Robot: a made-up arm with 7 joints. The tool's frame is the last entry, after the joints.
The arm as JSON. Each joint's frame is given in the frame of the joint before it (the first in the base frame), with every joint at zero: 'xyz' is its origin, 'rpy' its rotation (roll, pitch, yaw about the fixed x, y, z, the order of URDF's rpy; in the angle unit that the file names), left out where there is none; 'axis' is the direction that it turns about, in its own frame. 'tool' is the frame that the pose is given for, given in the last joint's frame.
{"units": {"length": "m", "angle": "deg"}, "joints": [
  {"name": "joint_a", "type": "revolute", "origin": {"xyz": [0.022, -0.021, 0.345]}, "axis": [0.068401, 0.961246, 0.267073]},
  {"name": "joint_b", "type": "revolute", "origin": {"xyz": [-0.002, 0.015, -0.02]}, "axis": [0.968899, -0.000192, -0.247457]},
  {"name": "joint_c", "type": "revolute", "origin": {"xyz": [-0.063, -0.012, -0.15]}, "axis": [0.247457, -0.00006, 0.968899]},
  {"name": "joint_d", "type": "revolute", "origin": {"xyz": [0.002, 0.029, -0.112]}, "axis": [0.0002, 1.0, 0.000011]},
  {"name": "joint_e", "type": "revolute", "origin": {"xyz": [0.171, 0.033, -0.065]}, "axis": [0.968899, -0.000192, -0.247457]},
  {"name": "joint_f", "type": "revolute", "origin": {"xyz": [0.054, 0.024, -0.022]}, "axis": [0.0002, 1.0, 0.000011]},
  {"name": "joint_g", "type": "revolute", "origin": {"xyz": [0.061, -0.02, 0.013]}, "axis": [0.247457, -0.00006, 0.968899]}
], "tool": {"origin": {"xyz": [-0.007, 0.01, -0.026], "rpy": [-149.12, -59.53, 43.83]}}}
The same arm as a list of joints. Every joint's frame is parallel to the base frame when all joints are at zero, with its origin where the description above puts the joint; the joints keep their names.
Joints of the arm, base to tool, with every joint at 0 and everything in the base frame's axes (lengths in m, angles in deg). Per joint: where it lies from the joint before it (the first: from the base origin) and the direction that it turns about. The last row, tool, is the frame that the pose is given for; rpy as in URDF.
joint_a: origin 0.0220 -0.0210 0.3450 axis 0.068403 0.961235 0.26711
joint_b: origin -0.0020 0.0150 -0.0200 axis 0.968889 -0.0002 -0.247497
joint_c: origin -0.0630 -0.0120 -0.1500 axis 0.247497 -0.0001 0.968889
joint_d: origin 0.0020 0.0290 -0.1120 axis 0.0002 1 0
joint_e: origin 0.1710 0.0330 -0.0650 axis 0.968889 -0.0002 -0.247497
joint_f: origin 0.0540 0.0240 -0.0220 axis 0.0002 1 0
joint_g: origin 0.0610 -0.0200 0.0130 axis 0.247497 -0.0001 0.968889
tool: origin -0.0070 0.0100 -0.0260 rpy -149.12 -59.53 43.83

